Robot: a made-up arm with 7 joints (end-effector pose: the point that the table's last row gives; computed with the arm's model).
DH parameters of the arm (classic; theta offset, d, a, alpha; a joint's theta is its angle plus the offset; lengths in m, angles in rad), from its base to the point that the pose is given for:
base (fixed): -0.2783 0 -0.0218 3.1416
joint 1: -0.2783 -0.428 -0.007 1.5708
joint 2: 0 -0.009 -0.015 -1.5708
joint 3: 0 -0.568 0.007 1.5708
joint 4: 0 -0.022 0.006 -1.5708
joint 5: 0 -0.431 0.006 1.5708
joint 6: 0 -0.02 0.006 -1.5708
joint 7: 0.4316 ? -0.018 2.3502
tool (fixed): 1.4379 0.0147 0 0
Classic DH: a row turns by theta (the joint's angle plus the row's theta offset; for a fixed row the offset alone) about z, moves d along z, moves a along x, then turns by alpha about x.
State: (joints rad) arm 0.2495 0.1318 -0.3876 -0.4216 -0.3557 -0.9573 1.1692
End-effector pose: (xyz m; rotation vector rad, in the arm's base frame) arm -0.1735 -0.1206 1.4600 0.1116 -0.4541 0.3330
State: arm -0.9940 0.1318 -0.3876 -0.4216 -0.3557 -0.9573 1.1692
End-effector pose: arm 0.0498 -0.1792 1.4600 0.3927 -0.3362 1.5514
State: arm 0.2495 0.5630 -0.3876 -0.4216 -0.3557 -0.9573 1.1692
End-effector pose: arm 0.2542 -0.2296 1.4113 0.2788 -0.0576 0.2761
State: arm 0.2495 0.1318 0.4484 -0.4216 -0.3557 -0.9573 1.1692
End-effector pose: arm -0.1545 0.1016 1.4648 -0.1775 -0.4186 -0.4579
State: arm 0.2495 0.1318 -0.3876 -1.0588 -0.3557 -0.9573 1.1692
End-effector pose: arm -0.4098 -0.1415 1.2365 0.0809 -1.0939 0.3141
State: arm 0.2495 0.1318 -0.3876 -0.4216 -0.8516 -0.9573 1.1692
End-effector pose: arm -0.1460 -0.1507 1.4655 0.0727 -0.4425 0.8320
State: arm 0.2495 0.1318 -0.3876 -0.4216 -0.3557 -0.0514 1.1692
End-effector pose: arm -0.0997 -0.0784 1.5263 -0.1695 0.4104 0.2985
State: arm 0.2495 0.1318 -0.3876 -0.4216 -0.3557 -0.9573 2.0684
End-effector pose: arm -0.1641 -0.1323 1.4700 0.8366 -0.1967 -0.1532
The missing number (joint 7, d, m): -0.1117
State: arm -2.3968 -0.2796 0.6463 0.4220 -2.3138 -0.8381 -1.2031
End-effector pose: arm 0.2280 0.1096 1.4275 -1.0020 1.3537 -0.3276
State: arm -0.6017 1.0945 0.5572 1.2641 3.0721 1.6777 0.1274
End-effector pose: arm 0.8061 0.2940 0.5462 -0.0427 0.2762 -2.1964
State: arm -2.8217 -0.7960 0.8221 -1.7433 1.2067 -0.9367 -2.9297
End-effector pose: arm 0.3622 -0.5198 0.4952 -1.3100 -1.4560 1.0504
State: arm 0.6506 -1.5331 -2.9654 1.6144 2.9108 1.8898 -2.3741
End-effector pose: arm -0.5298 0.4831 0.0446 -2.2343 0.8703 1.4659
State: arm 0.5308 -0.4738 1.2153 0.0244 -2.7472 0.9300 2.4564
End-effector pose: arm -0.3993 0.3189 1.3667 -0.7780 0.6187 -0.9794
